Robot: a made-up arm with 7 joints. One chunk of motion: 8 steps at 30 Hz.
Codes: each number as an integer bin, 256 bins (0 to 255) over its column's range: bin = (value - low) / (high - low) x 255, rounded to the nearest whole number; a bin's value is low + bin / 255 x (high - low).
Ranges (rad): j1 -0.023..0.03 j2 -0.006..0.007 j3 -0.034..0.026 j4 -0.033..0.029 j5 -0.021..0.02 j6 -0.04..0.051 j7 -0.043..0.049
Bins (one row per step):
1: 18 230 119 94 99 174 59
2: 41 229 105 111 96 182 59
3: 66 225 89 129 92 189 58
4: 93 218 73 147 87 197 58
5: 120 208 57 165 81 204 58
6: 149 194 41 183 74 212 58
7: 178 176 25 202 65 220 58
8: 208 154 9 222 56 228 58
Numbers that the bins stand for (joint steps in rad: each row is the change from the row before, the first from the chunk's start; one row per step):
1: -0.01926 0.00573 -0.00600 -0.01015 -0.00508 0.02209 -0.02171
2: -0.01448 0.00567 -0.00929 -0.00601 -0.00556 0.02495 -0.02171
3: -0.00928 0.00547 -0.01306 -0.00164 -0.00621 0.02745 -0.02207
4: -0.00367 0.00511 -0.01682 0.00274 -0.00701 0.03030 -0.02207
5: 0.00194 0.00460 -0.02059 0.00712 -0.00798 0.03280 -0.02207
6: 0.00797 0.00389 -0.02435 0.01149 -0.00910 0.03565 -0.02207
7: 0.01400 0.00297 -0.02812 0.01611 -0.01055 0.03851 -0.02207
8: 0.02023 0.00185 -0.03188 0.02098 -0.01200 0.04136 -0.02207

